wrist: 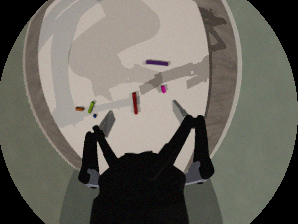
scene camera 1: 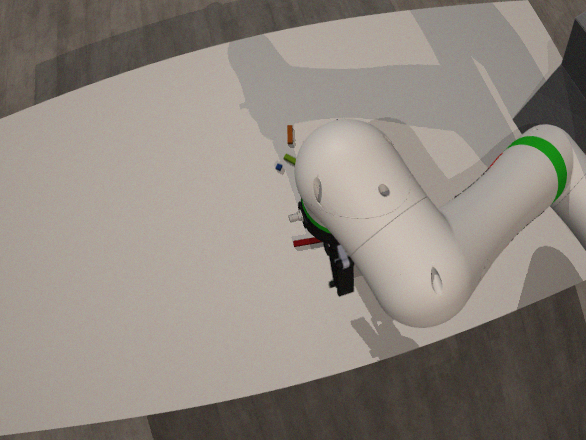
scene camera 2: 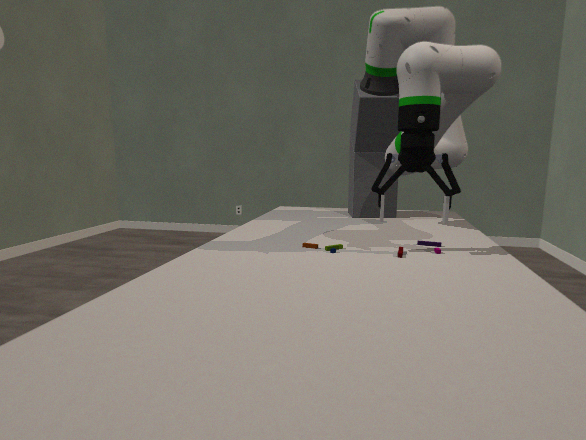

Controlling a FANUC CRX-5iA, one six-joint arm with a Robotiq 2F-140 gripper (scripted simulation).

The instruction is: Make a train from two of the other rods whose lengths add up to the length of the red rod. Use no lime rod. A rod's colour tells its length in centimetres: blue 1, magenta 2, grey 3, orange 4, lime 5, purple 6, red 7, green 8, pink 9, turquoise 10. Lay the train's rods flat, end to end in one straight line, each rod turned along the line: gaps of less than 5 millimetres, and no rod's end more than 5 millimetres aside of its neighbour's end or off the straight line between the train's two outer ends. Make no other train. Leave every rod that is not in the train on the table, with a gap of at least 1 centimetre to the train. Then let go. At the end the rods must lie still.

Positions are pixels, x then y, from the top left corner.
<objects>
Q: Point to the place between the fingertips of my gripper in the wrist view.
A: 142,110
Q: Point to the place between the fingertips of my gripper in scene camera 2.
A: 412,222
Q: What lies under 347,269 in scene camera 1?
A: My gripper.
</objects>
